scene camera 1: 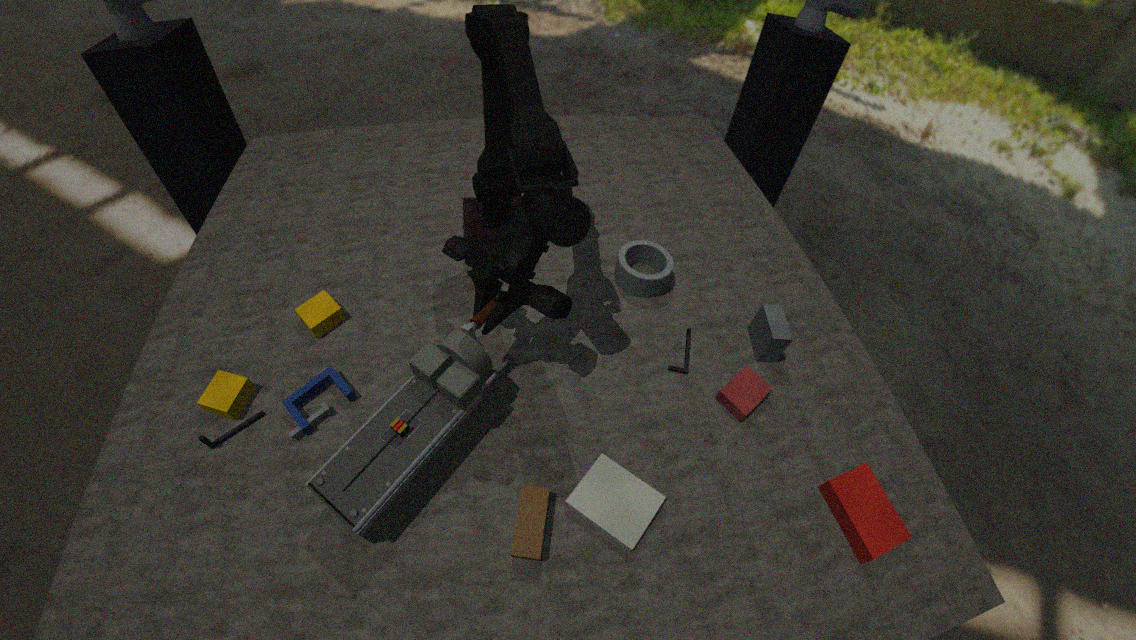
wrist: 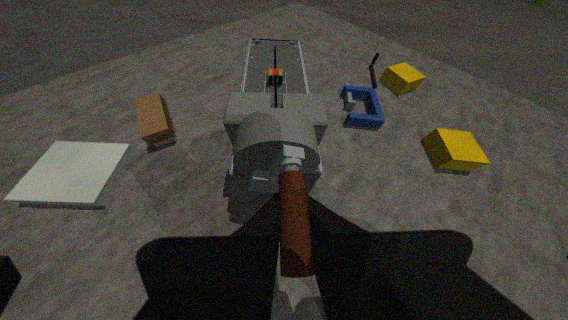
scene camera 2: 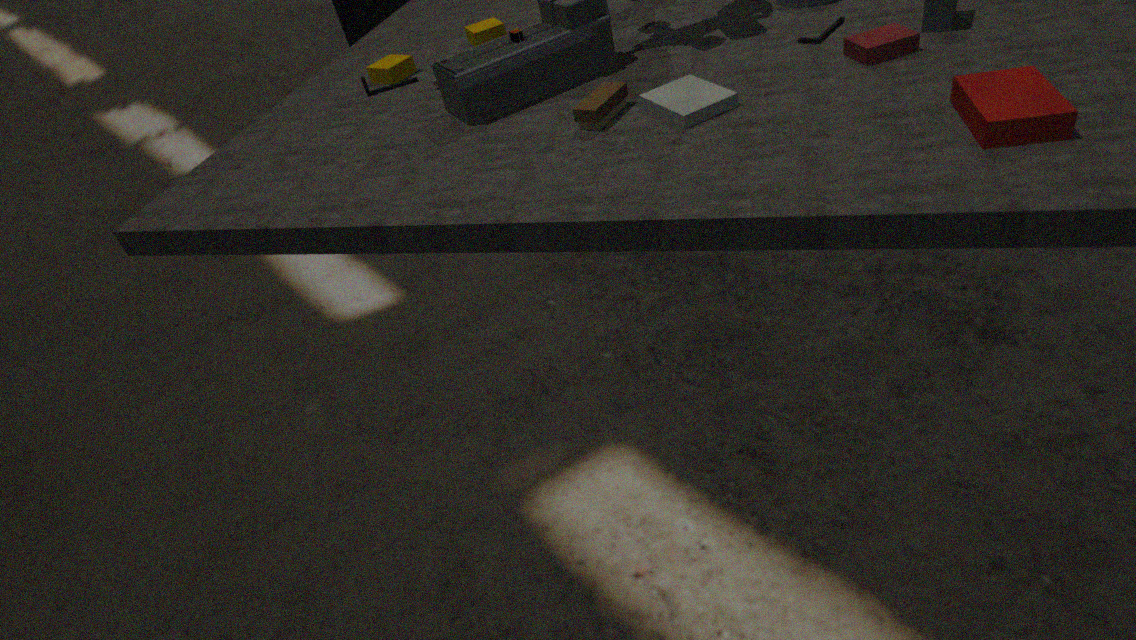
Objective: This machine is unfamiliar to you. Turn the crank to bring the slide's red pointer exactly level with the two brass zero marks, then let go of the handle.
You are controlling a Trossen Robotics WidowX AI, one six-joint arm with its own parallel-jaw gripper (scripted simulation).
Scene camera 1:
my gripper
brown block
white plate
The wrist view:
my gripper
brown block
white plate
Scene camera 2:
brown block
